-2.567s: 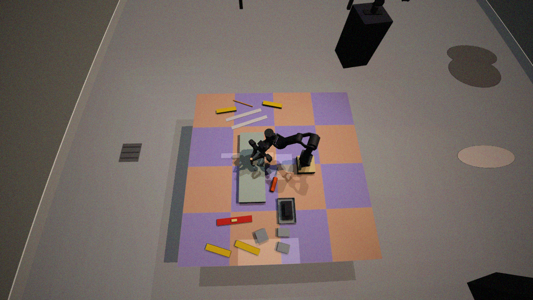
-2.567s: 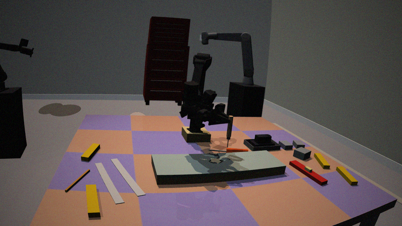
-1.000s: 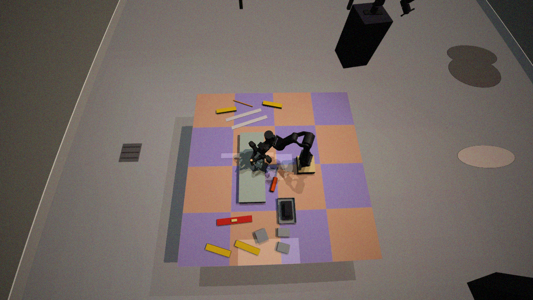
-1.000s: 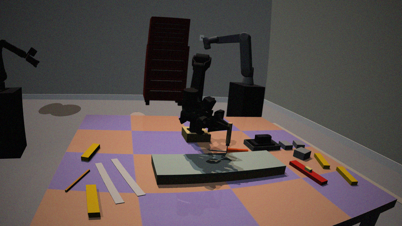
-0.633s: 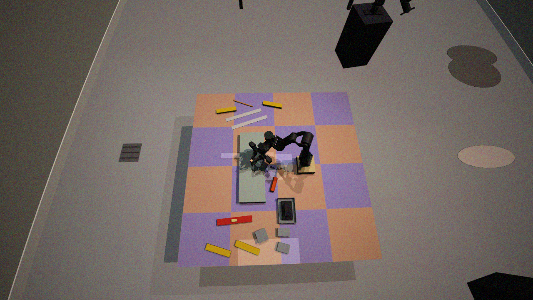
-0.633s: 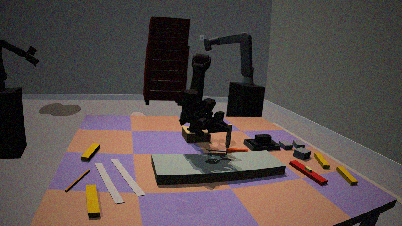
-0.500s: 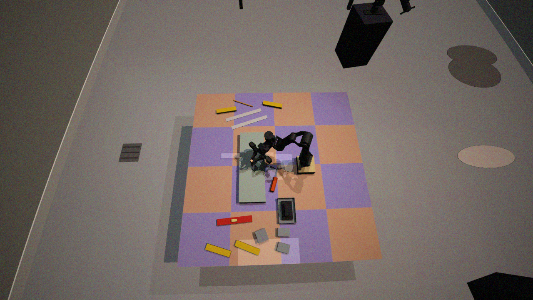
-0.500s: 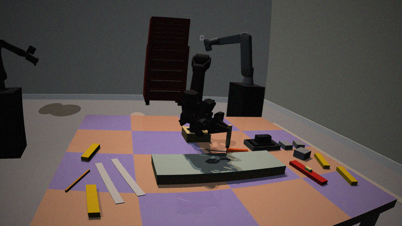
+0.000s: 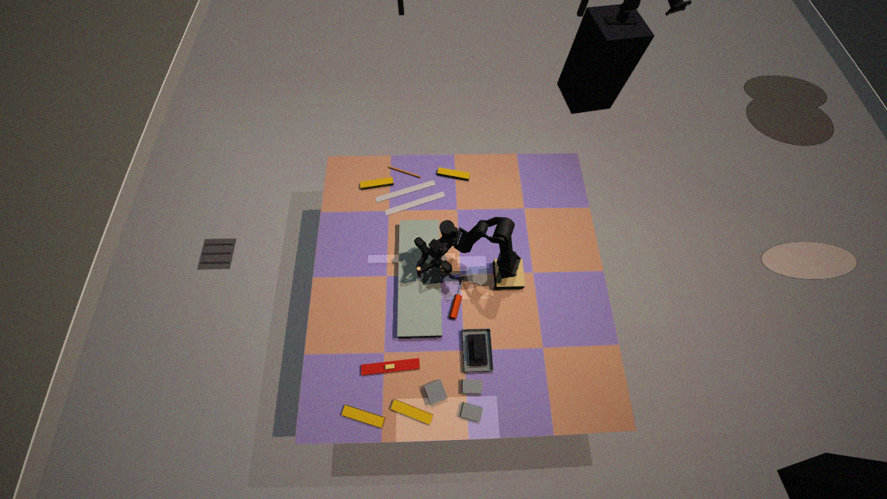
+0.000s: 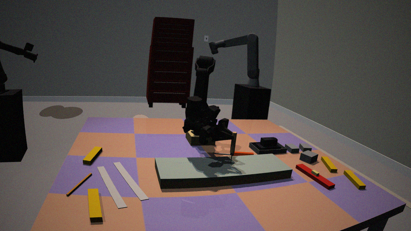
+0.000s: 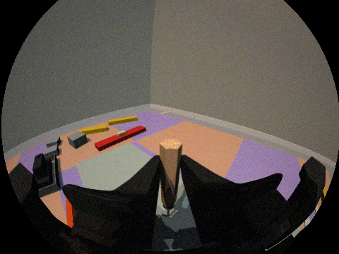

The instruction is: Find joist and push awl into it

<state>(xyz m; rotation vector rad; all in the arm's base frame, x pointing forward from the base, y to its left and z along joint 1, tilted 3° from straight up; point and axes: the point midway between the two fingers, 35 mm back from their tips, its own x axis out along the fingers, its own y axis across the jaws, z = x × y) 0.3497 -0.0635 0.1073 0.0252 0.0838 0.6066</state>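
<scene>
Right now my gripper tip is 60 mm above the awl. Also, from my gripper tip: stud finder 350 mm to the left, 170 mm behind, 110 mm below; then tray 330 mm to the left, 170 mm behind, 140 mm below; then red level 320 mm to the left, 180 mm ahead, 140 mm below.
</scene>
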